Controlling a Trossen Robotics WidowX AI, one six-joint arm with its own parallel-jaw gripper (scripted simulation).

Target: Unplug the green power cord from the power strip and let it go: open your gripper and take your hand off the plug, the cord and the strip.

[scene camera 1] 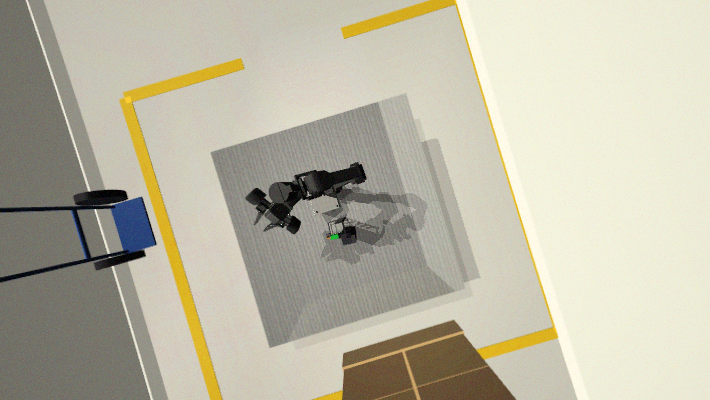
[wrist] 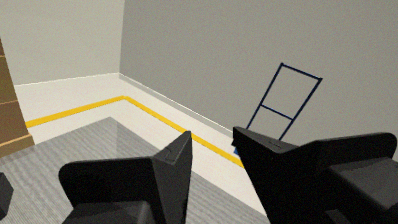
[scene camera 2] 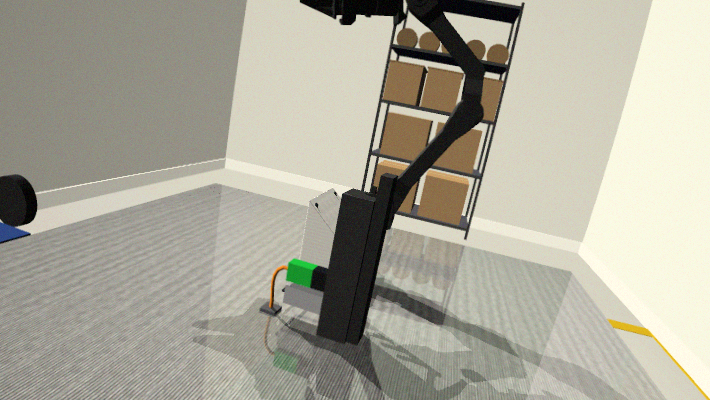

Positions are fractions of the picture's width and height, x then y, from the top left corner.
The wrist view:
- my gripper: 0.53, 0.60
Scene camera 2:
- green plug: 0.42, 0.68
